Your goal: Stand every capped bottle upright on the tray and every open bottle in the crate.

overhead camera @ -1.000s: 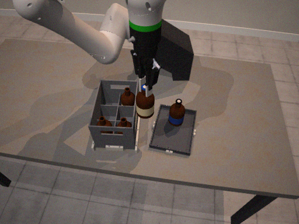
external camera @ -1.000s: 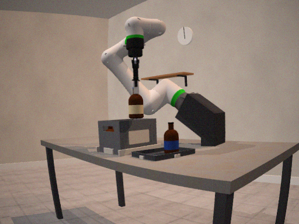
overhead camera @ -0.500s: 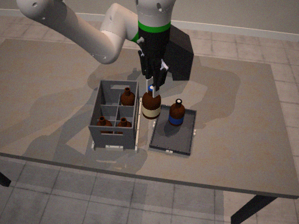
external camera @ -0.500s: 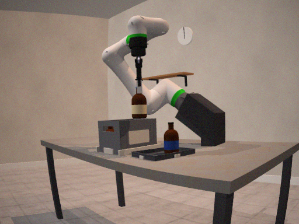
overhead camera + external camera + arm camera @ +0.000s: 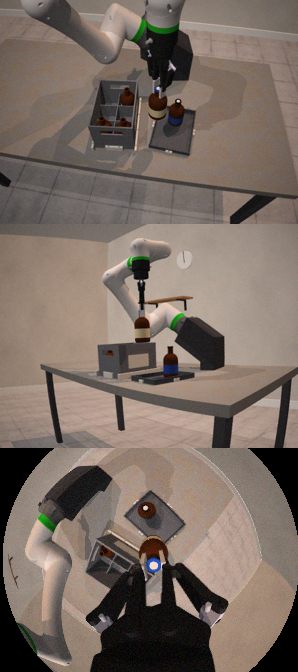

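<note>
The white-capped bottle lies 250 mm below my hand, 100 mm behind it and 80 mm to the left of it. Also, from my hand: open bottle 250 mm below, 160 mm to the right, 140 mm behind; then grey crate 260 mm below, 200 mm to the right, 40 mm behind; then dark tray 330 mm below, 80 mm to the left, 50 mm behind.
</note>
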